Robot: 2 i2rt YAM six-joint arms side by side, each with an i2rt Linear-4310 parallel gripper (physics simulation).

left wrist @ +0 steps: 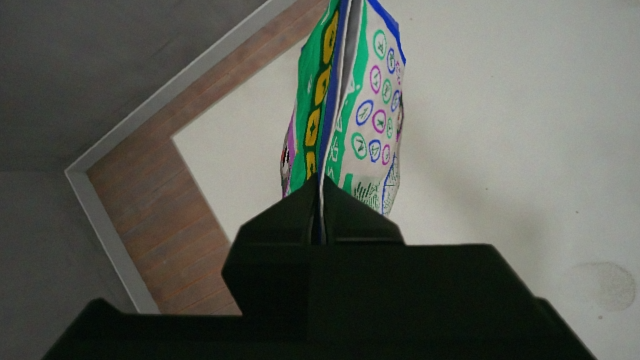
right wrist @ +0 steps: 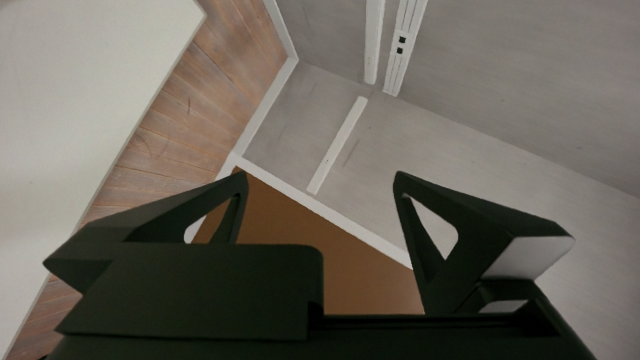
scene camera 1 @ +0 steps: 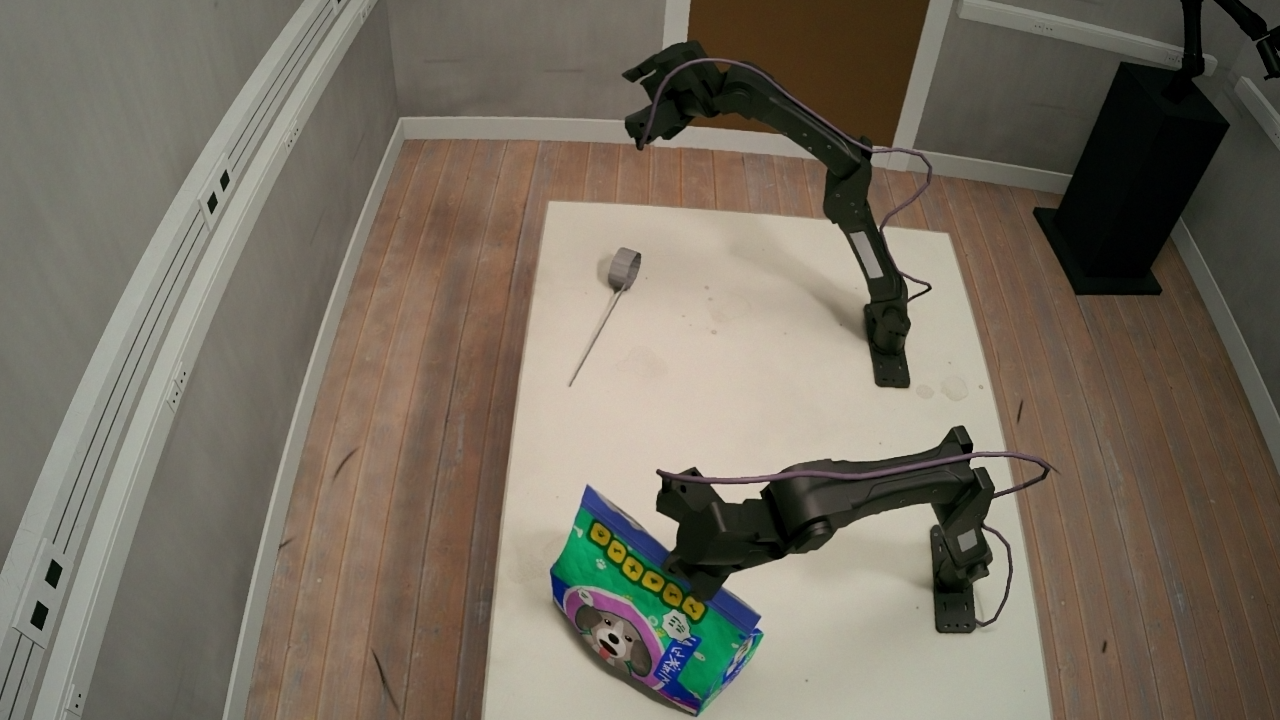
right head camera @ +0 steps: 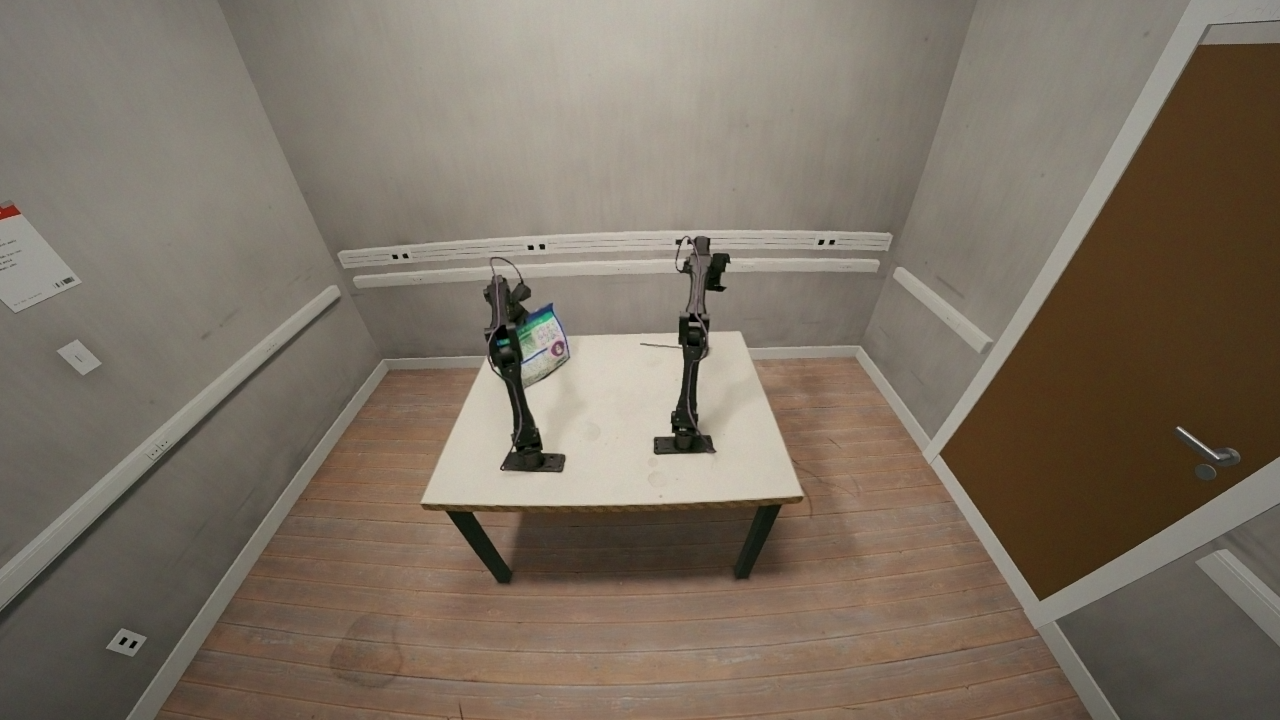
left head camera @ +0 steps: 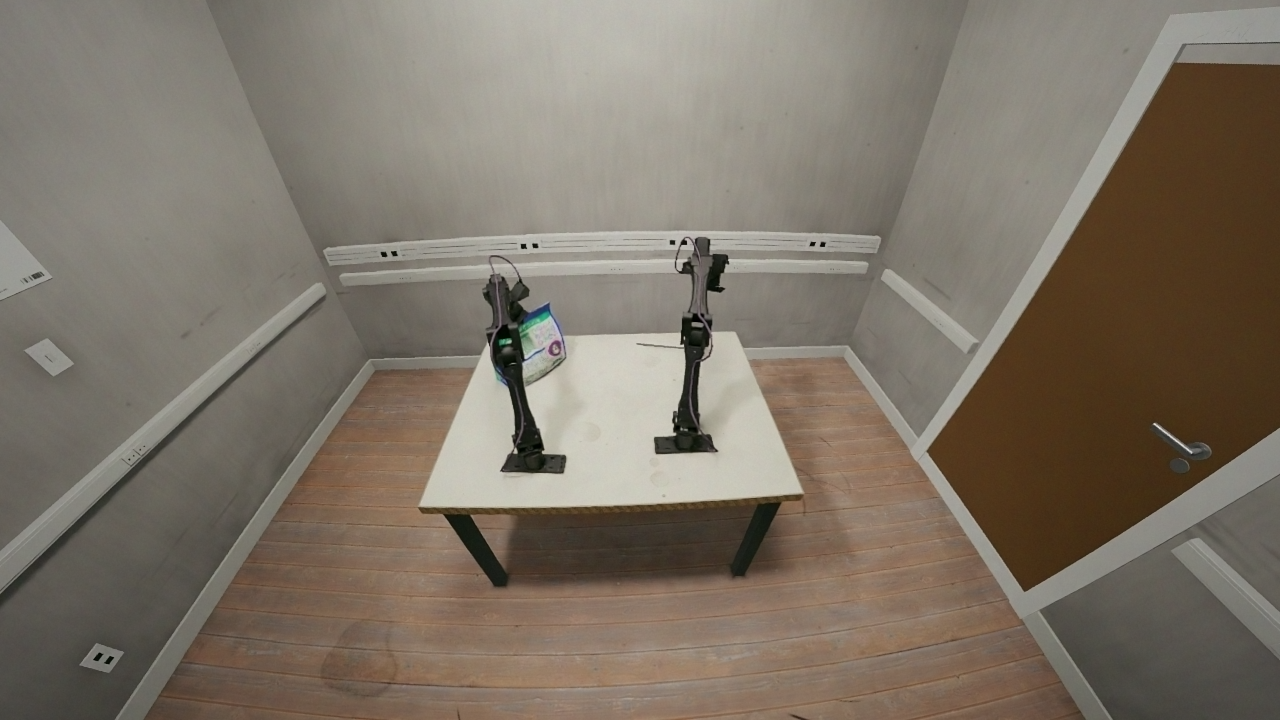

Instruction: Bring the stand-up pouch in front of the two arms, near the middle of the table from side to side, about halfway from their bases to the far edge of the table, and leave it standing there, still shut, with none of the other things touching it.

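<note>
The stand-up pouch [left head camera: 542, 344] [right head camera: 544, 344] [scene camera 1: 640, 617] [left wrist: 367, 107], green, blue and white with a dog picture, stands upright at the far left of the table in the head camera views. Its top edge looks shut. My left gripper [scene camera 1: 693, 586] [left wrist: 319, 180] is shut on the pouch's top edge; the thin seam runs between the fingertips in the left wrist view. In the head camera views my left arm hides part of the pouch. My right gripper [scene camera 1: 633, 107] [right wrist: 320, 179] is open and empty, raised high above the table's far right part.
A grey ring-shaped thing [scene camera 1: 623, 268] with a long thin handle [scene camera 1: 592, 344] lies near the table's far edge, at the upper left of the table [scene camera 1: 716, 402] in scene camera 1, apart from the pouch. A black pedestal [scene camera 1: 1132, 170] stands on the floor beyond the table.
</note>
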